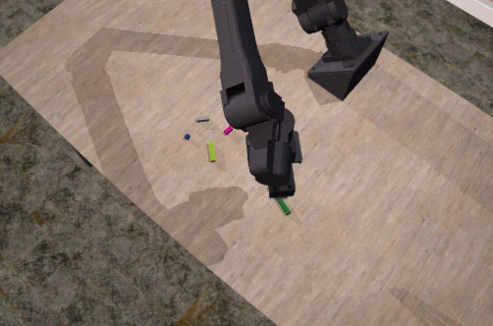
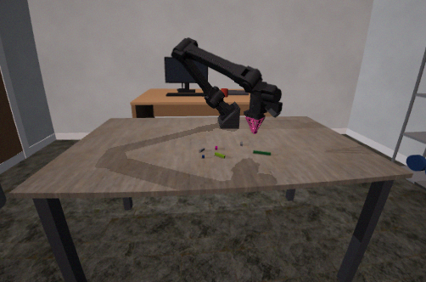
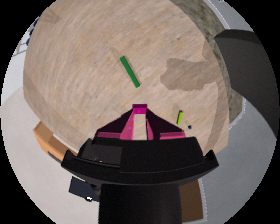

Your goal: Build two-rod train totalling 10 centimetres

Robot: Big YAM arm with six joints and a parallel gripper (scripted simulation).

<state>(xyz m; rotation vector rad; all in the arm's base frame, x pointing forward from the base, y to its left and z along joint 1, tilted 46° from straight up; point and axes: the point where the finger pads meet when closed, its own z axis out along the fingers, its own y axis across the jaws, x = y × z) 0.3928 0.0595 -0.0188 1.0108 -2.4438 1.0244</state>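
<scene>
Right now the green rod is 11 cm below my hand, 4 cm to the left of it and 1 cm ahead of it. Round my hand: blue rod 23 cm to the right, 11 cm below, 3 cm ahead; then lime rod 15 cm to the right, 11 cm below, 2 cm ahead.
</scene>
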